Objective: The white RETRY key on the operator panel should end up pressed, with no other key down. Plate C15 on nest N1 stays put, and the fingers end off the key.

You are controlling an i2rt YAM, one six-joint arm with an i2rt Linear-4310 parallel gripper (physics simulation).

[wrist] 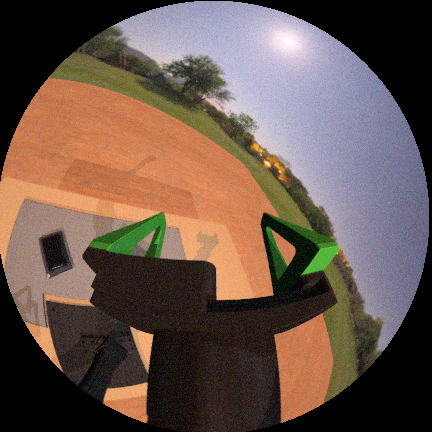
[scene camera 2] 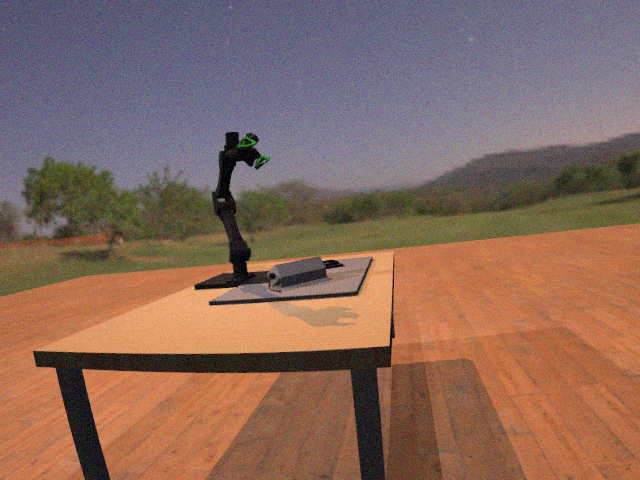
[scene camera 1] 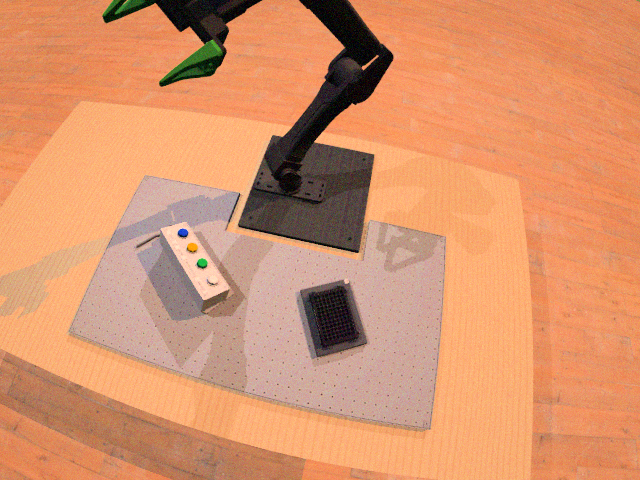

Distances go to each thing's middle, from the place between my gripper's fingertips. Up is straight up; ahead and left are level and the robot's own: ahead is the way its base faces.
Right now the dark gridded tray [scene camera 1: 333, 316] is 130 mm ahead of my hand, 310 mm to the left of it and 510 mm below it.
